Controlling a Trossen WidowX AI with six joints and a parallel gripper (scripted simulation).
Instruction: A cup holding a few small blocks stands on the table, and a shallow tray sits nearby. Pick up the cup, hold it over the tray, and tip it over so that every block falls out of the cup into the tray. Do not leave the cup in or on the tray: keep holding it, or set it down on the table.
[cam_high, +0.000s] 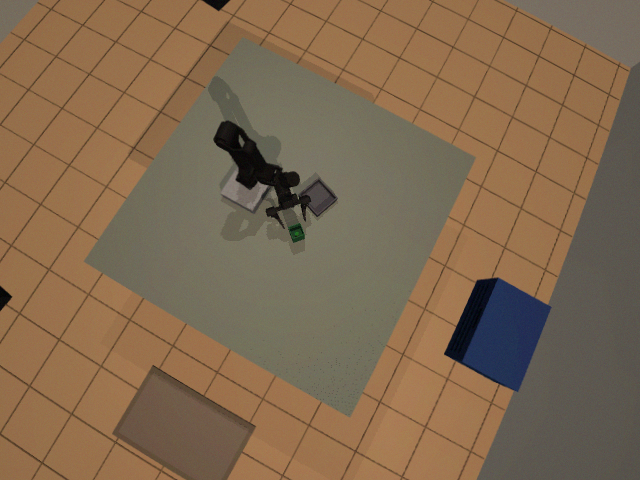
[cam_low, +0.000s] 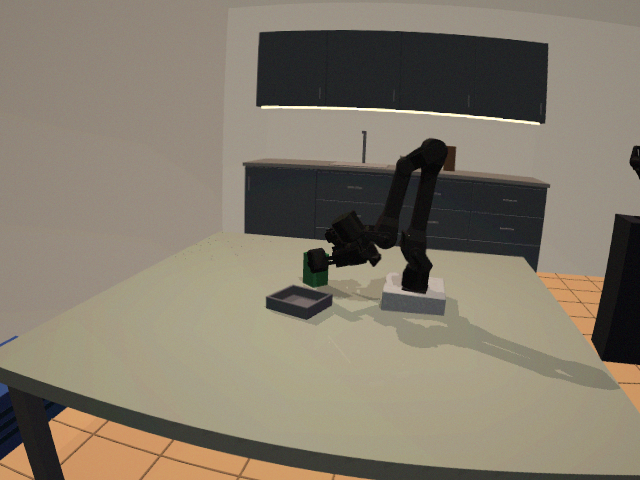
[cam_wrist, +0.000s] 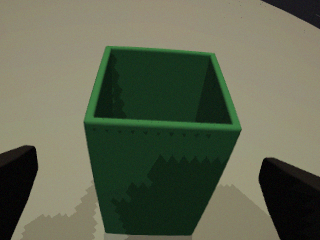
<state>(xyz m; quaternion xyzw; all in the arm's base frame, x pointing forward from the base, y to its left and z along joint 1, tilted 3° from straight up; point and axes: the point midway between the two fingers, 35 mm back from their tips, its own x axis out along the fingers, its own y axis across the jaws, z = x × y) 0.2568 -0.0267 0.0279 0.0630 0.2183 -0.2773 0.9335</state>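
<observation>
The bright green block lies 20 mm ahead of my gripper tip, 20 mm to the right of it and 30 mm below it. From my gripper tip the other things lie so: square green cup 20 mm ahead, 20 mm to the right, 50 mm below; then shallow dark grey tray 170 mm to the left, 70 mm below.
</observation>
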